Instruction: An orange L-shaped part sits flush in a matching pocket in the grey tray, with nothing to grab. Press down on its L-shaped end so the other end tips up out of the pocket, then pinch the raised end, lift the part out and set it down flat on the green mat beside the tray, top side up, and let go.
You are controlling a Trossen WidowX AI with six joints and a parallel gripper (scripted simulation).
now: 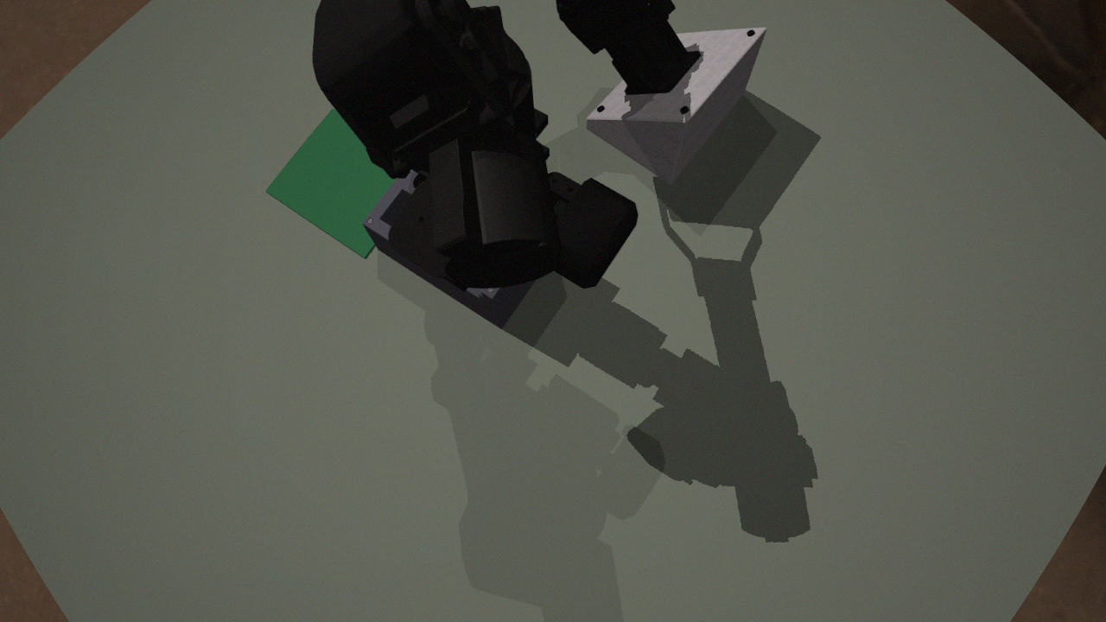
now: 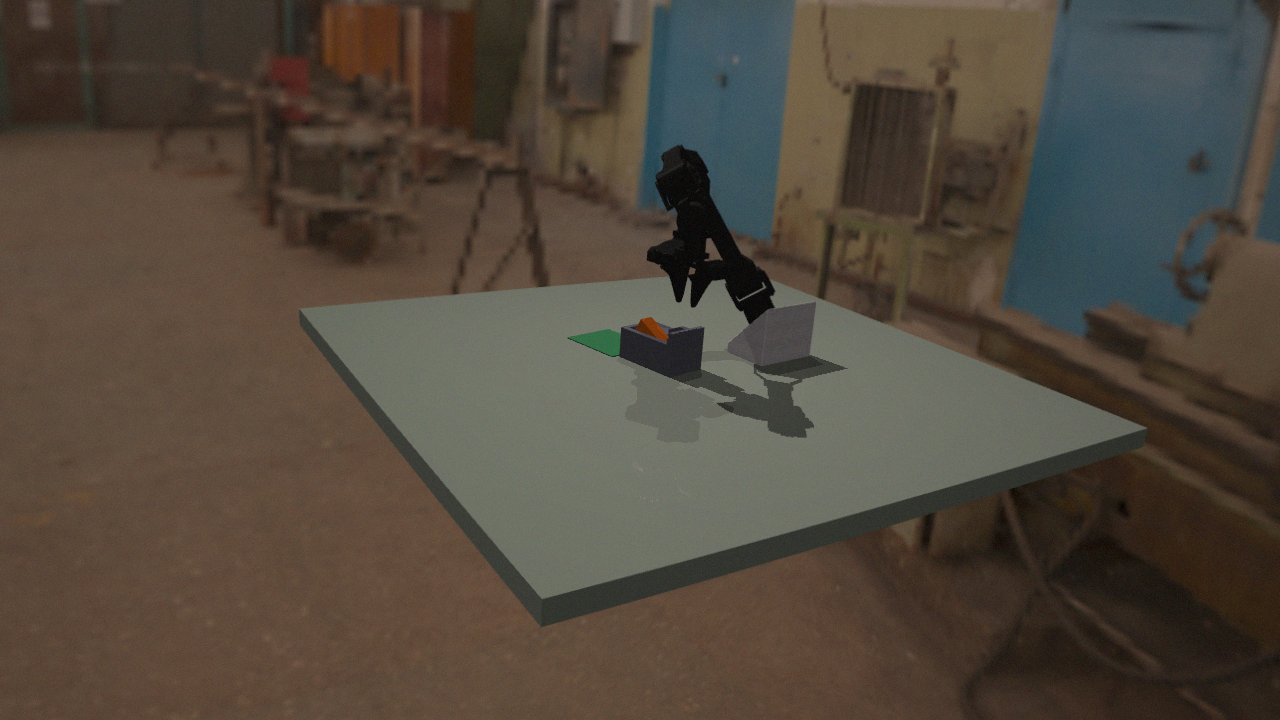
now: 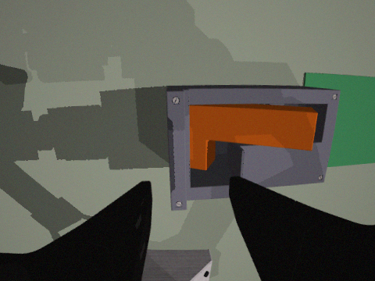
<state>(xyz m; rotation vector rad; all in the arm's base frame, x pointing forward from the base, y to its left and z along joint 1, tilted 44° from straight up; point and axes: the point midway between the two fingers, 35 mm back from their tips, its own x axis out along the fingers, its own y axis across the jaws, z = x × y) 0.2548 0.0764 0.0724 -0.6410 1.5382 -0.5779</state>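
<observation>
Right now the orange L-shaped part is 4 cm to the right of my gripper tip and 10 cm below it. Round my gripper tip: green mat (1 cm ahead, 22 cm to the right, 16 cm below).
</observation>
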